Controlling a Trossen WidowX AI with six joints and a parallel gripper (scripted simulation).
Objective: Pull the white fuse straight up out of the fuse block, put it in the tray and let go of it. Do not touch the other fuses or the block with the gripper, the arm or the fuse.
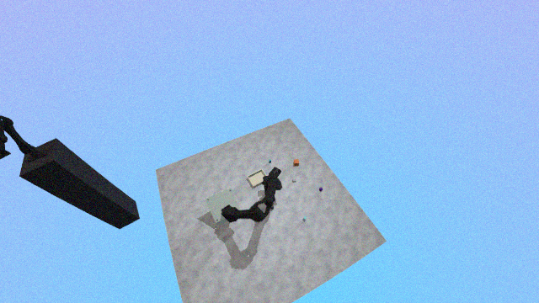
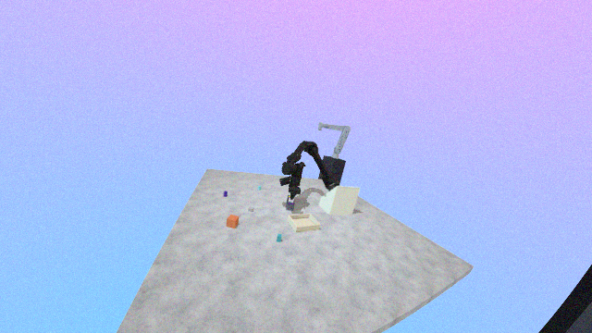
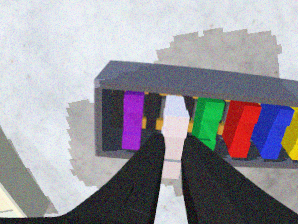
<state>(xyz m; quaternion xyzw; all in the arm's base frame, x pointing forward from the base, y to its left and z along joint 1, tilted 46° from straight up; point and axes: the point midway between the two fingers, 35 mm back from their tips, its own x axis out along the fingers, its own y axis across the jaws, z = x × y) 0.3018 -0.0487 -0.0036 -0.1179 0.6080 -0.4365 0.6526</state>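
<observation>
Right now the green fuse is 10 mm behind my gripper tip, 20 mm to the right of it and 30 mm below it. Round my gripper tip: tray 10 mm ahead, 180 mm to the left, 50 mm below; then white fuse 10 mm below; then red fuse 20 mm behind, 30 mm to the right, 30 mm below.
</observation>
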